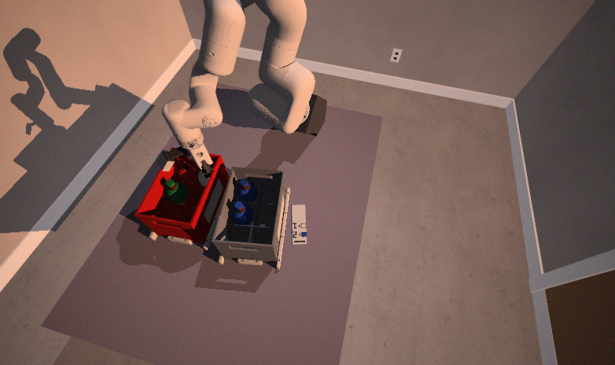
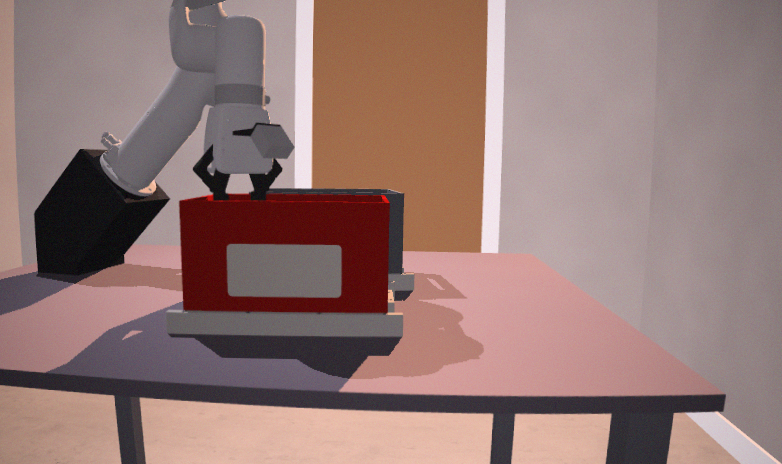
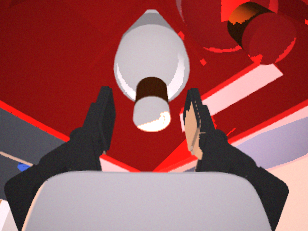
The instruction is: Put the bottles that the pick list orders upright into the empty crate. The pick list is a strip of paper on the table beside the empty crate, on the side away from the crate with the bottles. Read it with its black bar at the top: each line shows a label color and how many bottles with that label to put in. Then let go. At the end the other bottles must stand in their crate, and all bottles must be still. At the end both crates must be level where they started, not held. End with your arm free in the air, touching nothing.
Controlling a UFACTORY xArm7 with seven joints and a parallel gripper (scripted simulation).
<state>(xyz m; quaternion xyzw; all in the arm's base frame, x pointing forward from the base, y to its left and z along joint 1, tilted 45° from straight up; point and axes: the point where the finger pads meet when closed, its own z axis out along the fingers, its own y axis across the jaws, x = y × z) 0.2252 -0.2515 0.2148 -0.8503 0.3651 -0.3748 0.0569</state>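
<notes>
Right now my hand is 7 cm above the white bottle. Round my hand: red bottle: 9 cm to the right, 7 cm below, 1 cm behind; then red crate: 8 cm ahead, 7 cm below, 6 cm to the right; then green bottle: 10 cm to the right, 7 cm below, 7 cm ahead.
</notes>
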